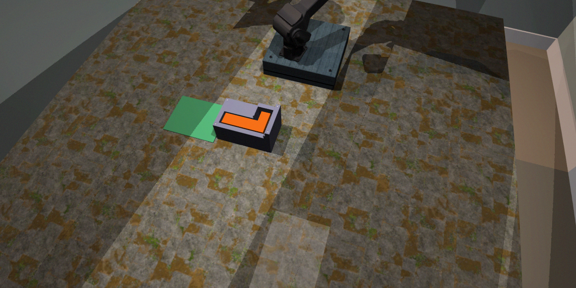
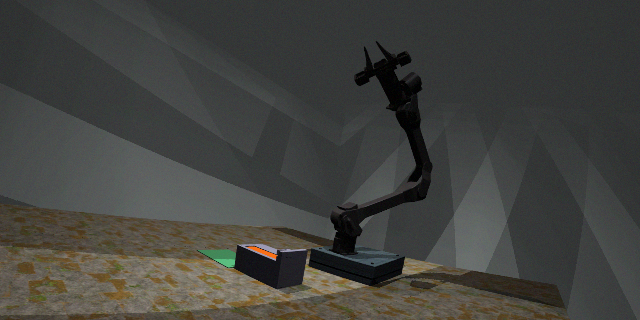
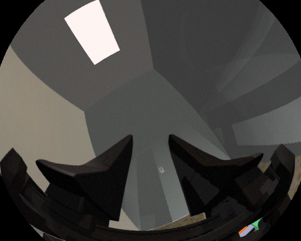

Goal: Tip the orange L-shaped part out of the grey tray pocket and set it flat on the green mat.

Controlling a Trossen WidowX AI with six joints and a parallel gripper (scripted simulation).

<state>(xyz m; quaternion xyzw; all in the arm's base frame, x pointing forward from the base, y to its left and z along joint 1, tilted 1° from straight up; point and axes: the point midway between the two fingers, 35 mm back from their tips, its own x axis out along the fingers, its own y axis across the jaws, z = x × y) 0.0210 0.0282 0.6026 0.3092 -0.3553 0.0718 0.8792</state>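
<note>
The orange L-shaped part lies 21 cm ahead of my gripper tip, 2 cm to the right of it and 63 cm below it. The rest, counted from my gripper tip: green mat 24 cm ahead, 18 cm to the right, 70 cm below.
</note>
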